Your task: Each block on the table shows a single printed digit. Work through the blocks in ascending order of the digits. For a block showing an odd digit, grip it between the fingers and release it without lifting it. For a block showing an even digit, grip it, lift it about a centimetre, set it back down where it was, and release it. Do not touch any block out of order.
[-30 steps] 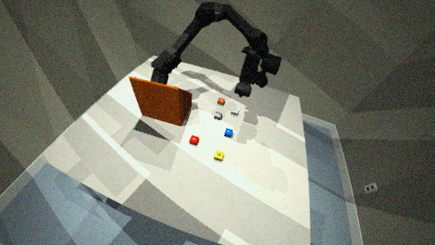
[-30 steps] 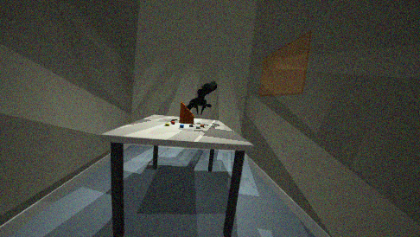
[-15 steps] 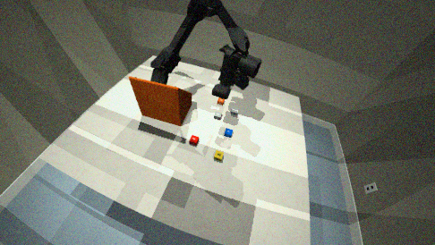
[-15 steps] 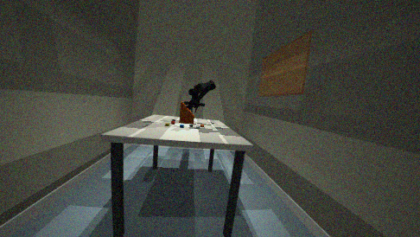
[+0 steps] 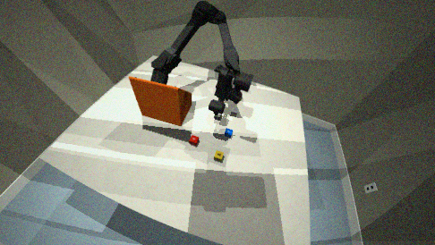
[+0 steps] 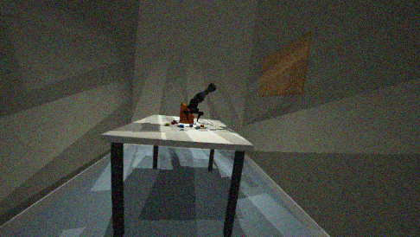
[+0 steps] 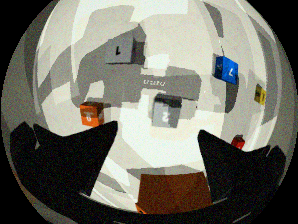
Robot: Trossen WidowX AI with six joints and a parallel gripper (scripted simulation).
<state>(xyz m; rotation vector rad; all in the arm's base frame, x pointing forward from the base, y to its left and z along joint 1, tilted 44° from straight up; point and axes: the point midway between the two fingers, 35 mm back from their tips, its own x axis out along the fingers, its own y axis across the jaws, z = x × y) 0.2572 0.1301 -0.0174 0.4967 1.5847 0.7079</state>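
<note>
Right now my gripper tip is 10 mm short of the grey block, 10 mm to the left of it and 30 mm above it. Round my gripper tip: white block: 70 mm ahead, 60 mm to the left, 30 mm below; then blue block: 90 mm ahead, 80 mm to the right, 30 mm below; then orange block: 20 mm behind, 100 mm to the left, 30 mm below.
</note>
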